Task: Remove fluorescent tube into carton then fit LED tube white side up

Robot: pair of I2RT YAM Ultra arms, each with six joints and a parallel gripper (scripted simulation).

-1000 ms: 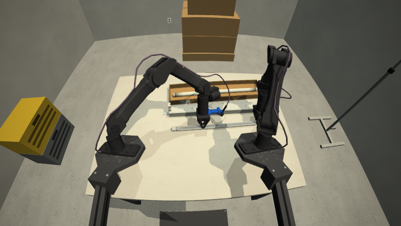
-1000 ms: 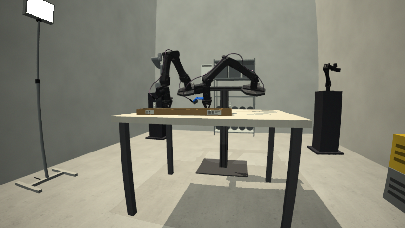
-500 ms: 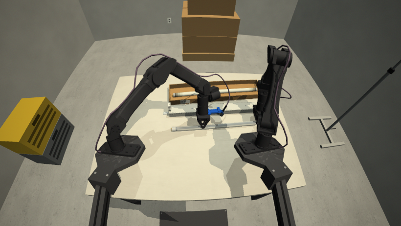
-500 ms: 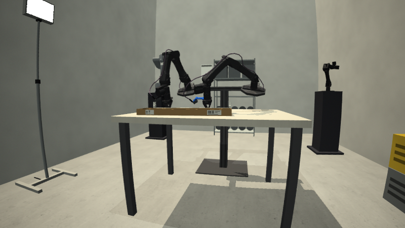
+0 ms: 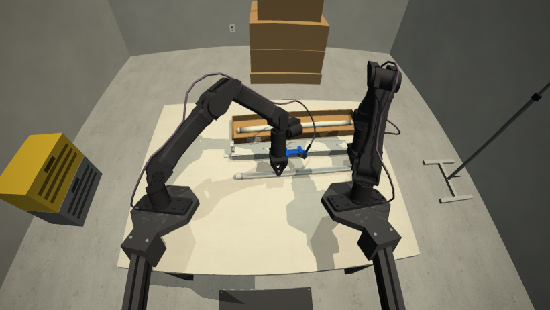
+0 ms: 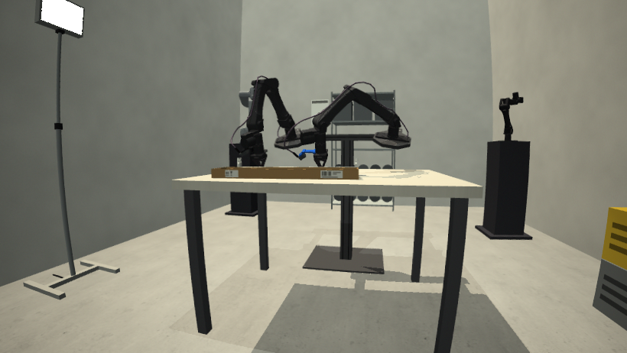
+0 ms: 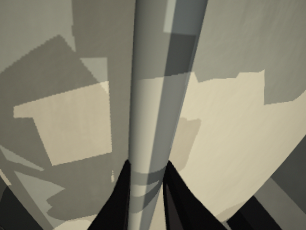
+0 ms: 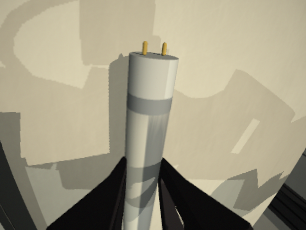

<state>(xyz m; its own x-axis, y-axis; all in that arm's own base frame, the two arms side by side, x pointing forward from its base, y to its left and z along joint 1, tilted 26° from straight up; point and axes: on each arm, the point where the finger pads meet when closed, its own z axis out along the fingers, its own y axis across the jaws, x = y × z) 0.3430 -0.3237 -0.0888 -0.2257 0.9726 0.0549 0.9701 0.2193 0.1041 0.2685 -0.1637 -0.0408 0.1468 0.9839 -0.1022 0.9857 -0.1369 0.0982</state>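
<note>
Now: left hand 120 mm to the left of the LED tube and 10 mm above it. Round my left hand: old fluorescent tube (270 mm ahead, 110 mm to the right, 10 mm below); then white light fixture (120 mm ahead, 110 mm to the right, 30 mm above); then brown carton (280 mm ahead, 110 mm to the right).
</note>
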